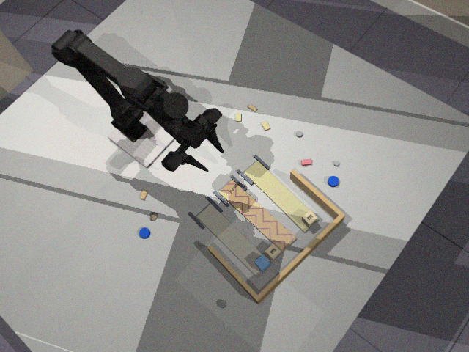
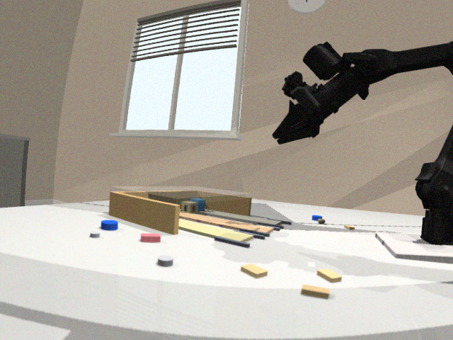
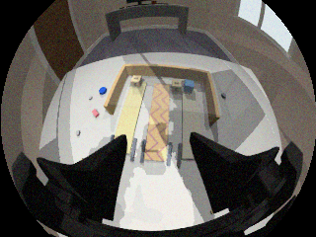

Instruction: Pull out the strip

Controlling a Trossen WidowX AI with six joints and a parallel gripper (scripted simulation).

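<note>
Now: gripper tip 13 cm short of the red block, 22 cm to the right of it and 19 cm above it.
</note>
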